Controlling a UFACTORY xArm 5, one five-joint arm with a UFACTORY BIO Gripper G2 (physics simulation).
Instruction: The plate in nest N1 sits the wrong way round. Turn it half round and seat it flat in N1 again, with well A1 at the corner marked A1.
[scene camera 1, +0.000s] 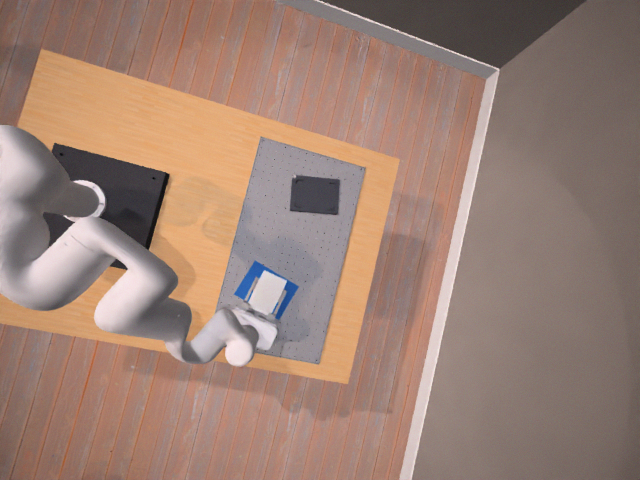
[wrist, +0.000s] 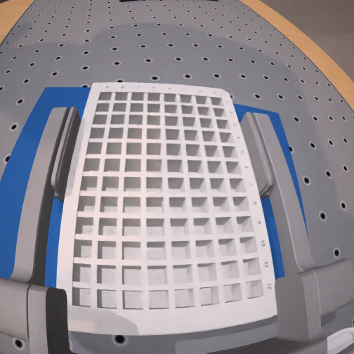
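Note:
The white well plate (scene camera 1: 269, 285) (wrist: 165, 185) is upright between the fingers, over a blue pad (scene camera 1: 252, 272) (wrist: 25, 200). My gripper (scene camera 1: 266, 293) (wrist: 162, 152) is shut on the plate's two long sides. Plate and pad do not line up exactly; the height between them is hard to tell. In the wrist view the numbers run down the plate's right side, with 12 nearest the gripper; the letters on the far edge are too small to read. A dark rectangular nest (scene camera 1: 315, 195) without a plate lies at the upper part of the grey board. Its label cannot be read.
The grey perforated board (scene camera 1: 276, 227) (wrist: 200, 40) lies on the wooden table (scene camera 1: 206, 134). The black base plate (scene camera 1: 134, 191) of the arm is at the left. The arm reaches along the table's lower edge. A wall stands beyond the floor at the right.

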